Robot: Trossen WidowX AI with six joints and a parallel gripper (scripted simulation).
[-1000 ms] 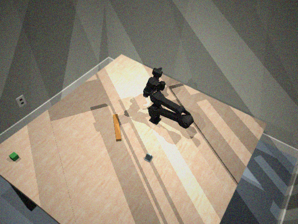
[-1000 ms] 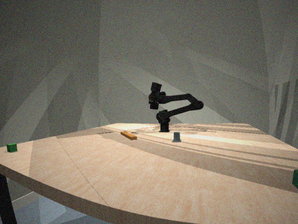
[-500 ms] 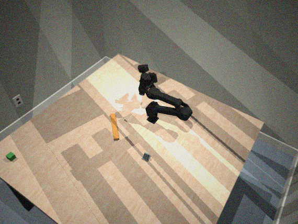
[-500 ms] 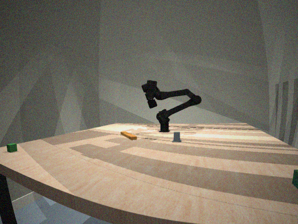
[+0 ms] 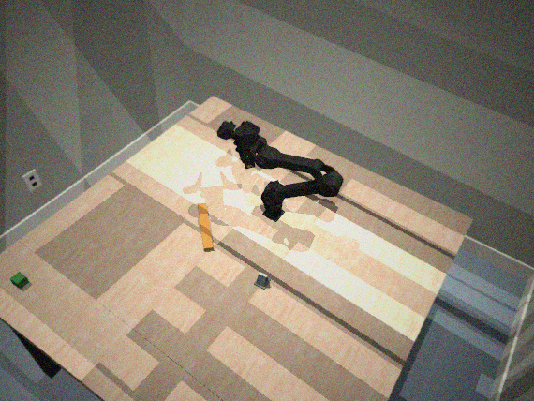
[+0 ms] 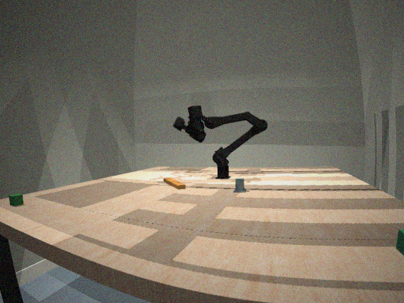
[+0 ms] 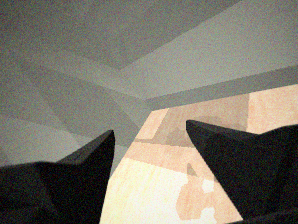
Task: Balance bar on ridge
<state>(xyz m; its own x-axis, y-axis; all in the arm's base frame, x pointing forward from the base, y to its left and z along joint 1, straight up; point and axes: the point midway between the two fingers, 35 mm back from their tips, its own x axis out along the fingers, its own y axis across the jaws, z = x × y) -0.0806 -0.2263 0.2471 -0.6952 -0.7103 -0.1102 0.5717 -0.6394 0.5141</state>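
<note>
Now: the orange bar 320 mm ahead of my gripper tip, 240 mm below it and 80 mm to the left of it. The rest, counted from my gripper tip: small green cube (840 mm ahead, 250 mm to the right, 230 mm below).
</note>
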